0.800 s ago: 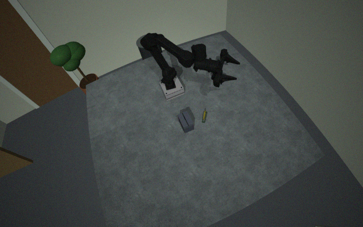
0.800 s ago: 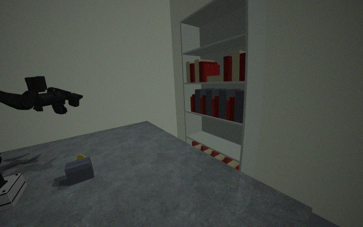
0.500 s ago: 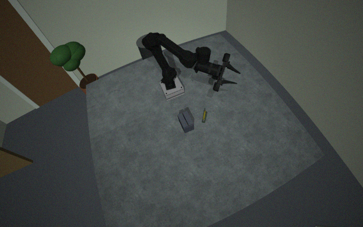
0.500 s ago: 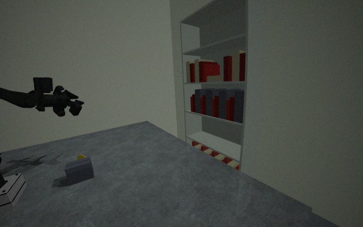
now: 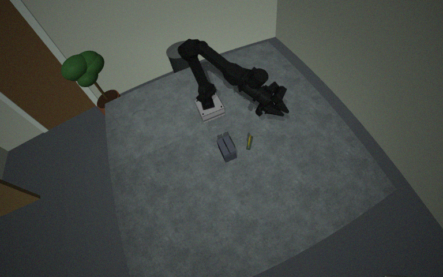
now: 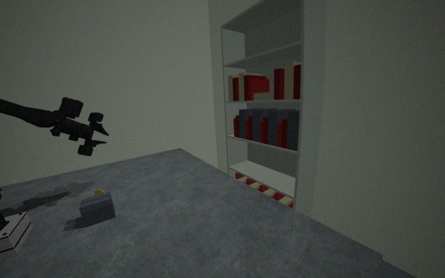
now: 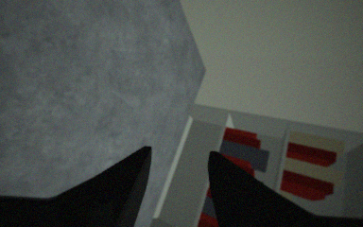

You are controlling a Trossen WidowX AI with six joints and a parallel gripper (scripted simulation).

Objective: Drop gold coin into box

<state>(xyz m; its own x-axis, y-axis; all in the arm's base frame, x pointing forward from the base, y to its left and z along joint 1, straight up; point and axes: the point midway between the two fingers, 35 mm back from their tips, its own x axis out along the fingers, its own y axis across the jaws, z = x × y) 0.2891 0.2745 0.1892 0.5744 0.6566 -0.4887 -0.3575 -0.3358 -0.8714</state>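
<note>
The gold coin lies 21 cm below my gripper tip, 15 cm to the right of it and 4 cm behind it.
</note>
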